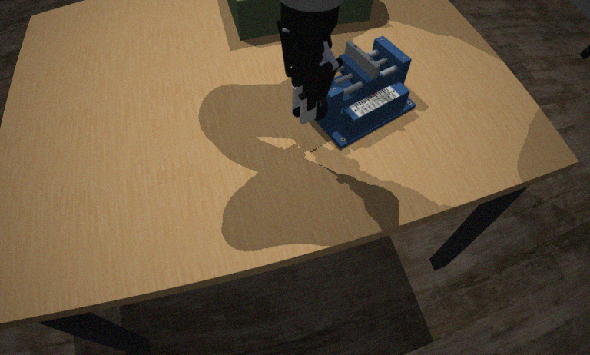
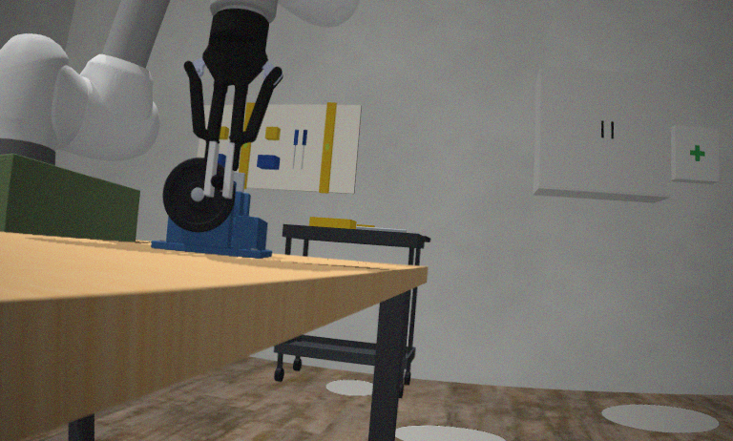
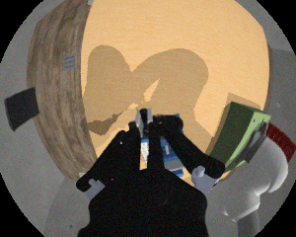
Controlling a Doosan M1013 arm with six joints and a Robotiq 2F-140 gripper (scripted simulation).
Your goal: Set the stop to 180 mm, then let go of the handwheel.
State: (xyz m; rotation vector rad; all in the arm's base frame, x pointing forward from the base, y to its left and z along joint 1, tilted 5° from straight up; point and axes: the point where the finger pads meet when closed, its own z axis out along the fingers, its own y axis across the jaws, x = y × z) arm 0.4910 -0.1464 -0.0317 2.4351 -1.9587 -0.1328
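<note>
Right now my hand is 2 cm to the right of the handwheel, 2 cm above it and 1 cm past it. From my hand the other things lie so: stop plate 14 cm to the left, 5 cm behind, 1 cm below.
</note>
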